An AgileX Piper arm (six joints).
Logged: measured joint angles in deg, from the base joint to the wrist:
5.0, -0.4, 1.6, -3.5, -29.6, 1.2
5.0, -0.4, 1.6, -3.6, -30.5, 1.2
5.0, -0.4, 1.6, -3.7, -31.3, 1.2
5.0, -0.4, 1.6, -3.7, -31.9, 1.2
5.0, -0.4, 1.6, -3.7, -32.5, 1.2
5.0, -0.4, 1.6, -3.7, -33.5, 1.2
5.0, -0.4, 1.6, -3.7, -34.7, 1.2
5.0, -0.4, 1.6, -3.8, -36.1, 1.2
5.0, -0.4, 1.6, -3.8, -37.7, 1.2
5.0, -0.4, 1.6, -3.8, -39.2, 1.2
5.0, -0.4, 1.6, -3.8, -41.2, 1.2
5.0, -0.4, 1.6, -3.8, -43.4, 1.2
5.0, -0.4, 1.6, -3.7, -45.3, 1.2
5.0, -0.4, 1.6, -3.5, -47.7, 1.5
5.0, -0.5, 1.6, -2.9, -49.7, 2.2
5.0, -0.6, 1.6, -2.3, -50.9, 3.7
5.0, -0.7, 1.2, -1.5, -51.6, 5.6
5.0, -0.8, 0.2, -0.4, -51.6, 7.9
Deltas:
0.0, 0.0, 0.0, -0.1, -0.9, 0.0
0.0, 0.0, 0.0, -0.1, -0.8, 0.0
0.0, 0.0, 0.0, 0.0, -0.6, 0.0
0.0, 0.0, 0.0, 0.0, -0.6, 0.0
0.0, 0.0, 0.0, 0.0, -1.0, 0.0
0.0, 0.0, 0.0, 0.0, -1.2, 0.0
0.0, 0.0, 0.0, -0.1, -1.4, 0.0
0.0, 0.0, 0.0, 0.0, -1.6, 0.0
0.0, 0.0, 0.0, 0.0, -1.5, 0.0
0.0, 0.0, 0.0, 0.0, -2.0, 0.0
0.0, 0.0, 0.0, 0.0, -2.2, 0.0
0.0, 0.0, 0.0, 0.1, -1.9, 0.0
0.0, 0.0, 0.0, 0.2, -2.4, 0.3
0.0, -0.1, 0.0, 0.6, -2.0, 0.7
0.0, -0.1, 0.0, 0.6, -1.2, 1.5
0.0, -0.1, -0.4, 0.8, -0.7, 1.9
0.0, -0.1, -1.0, 1.1, 0.0, 2.3

